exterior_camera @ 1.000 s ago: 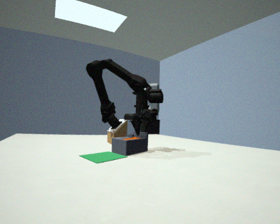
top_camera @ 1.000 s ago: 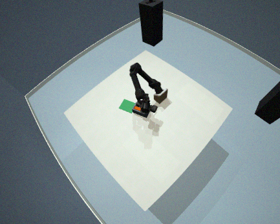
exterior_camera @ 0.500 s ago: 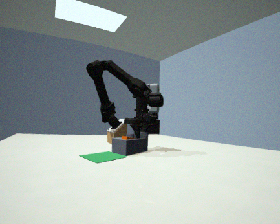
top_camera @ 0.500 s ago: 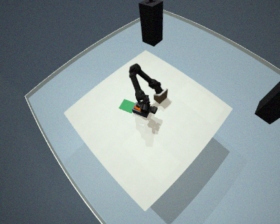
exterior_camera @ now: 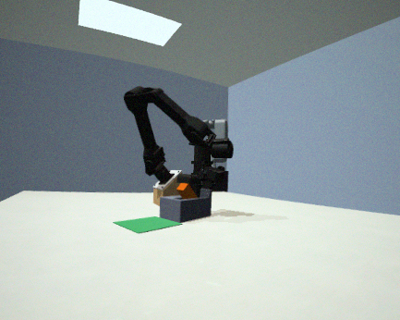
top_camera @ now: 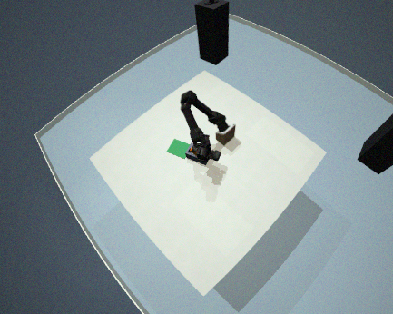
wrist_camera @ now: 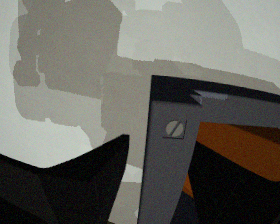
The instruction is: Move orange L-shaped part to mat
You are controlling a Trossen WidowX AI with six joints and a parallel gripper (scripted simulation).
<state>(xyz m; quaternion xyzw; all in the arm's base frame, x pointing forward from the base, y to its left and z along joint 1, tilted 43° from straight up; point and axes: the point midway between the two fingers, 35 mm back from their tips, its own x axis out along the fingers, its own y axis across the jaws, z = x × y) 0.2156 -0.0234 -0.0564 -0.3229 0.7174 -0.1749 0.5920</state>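
Now: gripper tip 10 mm short of the orange L-shaped part, 50 mm to the left of it and 10 mm below it. Round my gripper tip: green mat 50 mm ahead, 220 mm to the right, 50 mm below.
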